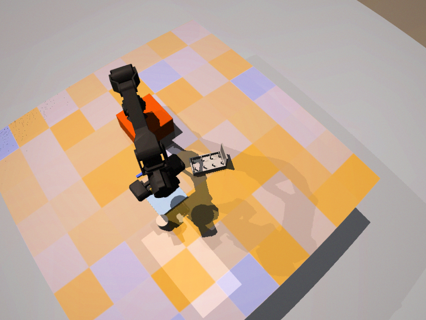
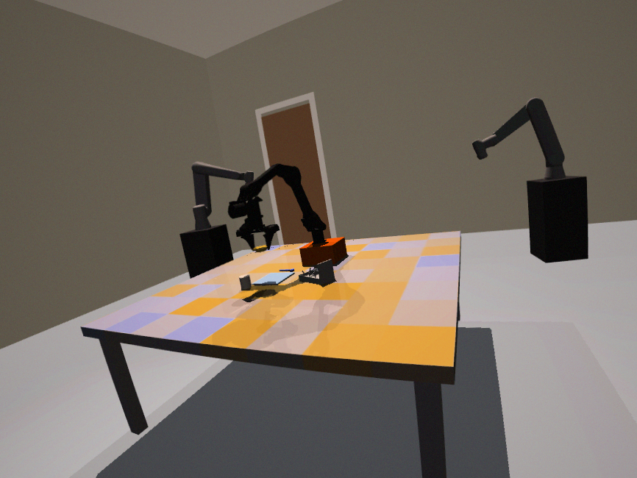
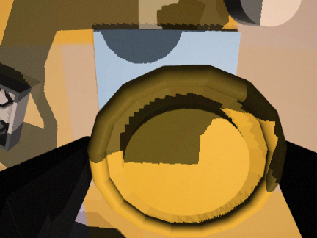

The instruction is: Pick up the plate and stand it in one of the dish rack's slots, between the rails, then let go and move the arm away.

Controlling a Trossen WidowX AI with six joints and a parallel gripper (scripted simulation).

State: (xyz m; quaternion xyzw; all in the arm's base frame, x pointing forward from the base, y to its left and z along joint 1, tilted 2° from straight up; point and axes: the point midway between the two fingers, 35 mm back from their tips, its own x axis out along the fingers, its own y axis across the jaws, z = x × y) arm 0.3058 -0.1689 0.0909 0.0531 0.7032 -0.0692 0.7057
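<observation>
My gripper tip is now 23 cm to the right of the grey dish rack, 12 cm above it and 2 cm short of it. Also, from my gripper tip: white cup: 11 cm below, 7 cm to the right, 6 cm ahead; then blue spoon: 14 cm below, 14 cm behind, 5 cm to the left; then plate: 1 cm above.
</observation>
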